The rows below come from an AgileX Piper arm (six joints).
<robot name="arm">
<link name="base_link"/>
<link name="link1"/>
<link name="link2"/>
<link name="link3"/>
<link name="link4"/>
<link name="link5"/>
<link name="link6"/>
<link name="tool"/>
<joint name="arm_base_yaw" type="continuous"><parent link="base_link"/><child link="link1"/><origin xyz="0 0 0.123" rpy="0 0 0"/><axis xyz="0 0 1"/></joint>
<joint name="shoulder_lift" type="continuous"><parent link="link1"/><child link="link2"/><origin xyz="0 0 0" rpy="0 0 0"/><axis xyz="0 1 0"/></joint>
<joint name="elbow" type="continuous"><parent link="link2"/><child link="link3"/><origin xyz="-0.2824 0 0.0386" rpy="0 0 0"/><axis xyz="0 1 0"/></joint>
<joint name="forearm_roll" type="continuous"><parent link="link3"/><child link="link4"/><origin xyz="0.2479 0 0.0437" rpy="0 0 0"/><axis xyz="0.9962 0 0.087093"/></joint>
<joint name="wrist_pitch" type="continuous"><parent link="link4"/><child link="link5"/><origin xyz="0 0 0" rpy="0 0 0"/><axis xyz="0 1 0"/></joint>
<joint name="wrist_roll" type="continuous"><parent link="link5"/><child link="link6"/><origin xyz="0.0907 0 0.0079" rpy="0 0 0"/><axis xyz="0.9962 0 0.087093"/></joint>
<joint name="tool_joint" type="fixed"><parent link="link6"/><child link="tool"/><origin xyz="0 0 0" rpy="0 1.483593 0"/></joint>
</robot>
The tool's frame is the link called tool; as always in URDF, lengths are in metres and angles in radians. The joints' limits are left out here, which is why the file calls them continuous.
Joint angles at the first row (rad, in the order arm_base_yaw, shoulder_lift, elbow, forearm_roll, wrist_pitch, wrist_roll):
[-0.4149 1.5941 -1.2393 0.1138 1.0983 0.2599]
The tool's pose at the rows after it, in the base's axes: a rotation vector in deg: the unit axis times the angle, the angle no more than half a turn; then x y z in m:
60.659, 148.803, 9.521, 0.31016, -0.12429, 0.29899
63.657, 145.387, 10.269, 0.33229, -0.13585, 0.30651
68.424, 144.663, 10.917, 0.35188, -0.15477, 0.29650
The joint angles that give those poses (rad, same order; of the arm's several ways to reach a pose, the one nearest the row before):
[-0.4149 1.6242 -1.3761 0.1406 1.0835 0.3138]
[-0.4204 1.7005 -1.4973 0.1440 1.0920 0.3620]
[-0.4459 1.8018 -1.5971 0.1490 1.1139 0.3948]

